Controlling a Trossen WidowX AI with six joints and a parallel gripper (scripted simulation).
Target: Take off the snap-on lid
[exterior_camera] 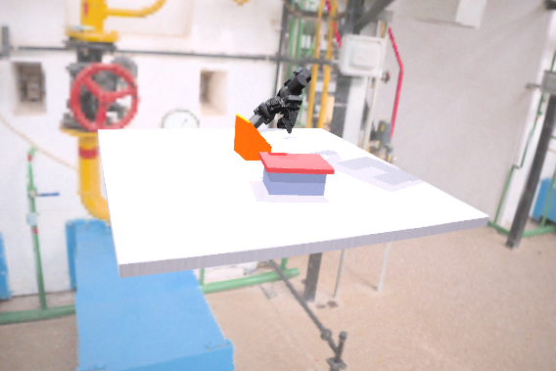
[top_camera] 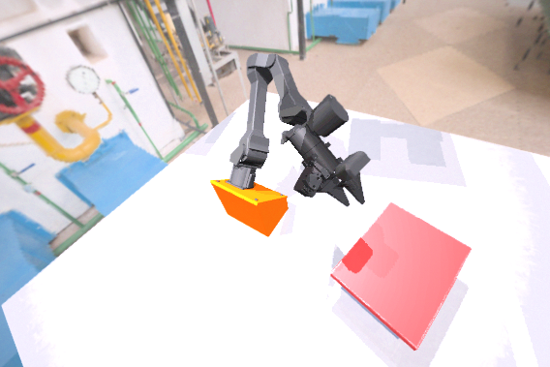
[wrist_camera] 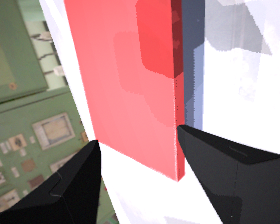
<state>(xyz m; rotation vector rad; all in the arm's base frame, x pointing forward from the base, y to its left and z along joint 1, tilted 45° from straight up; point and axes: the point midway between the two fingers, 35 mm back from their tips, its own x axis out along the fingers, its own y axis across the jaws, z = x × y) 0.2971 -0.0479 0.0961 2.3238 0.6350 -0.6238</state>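
Now: gripper tip 12 cm short of the red lid, 9 cm above it and 4 cm to the left of it. The rest, counted from my gripper tip: storage box 14 cm below, 12 cm ahead, 4 cm to the right.
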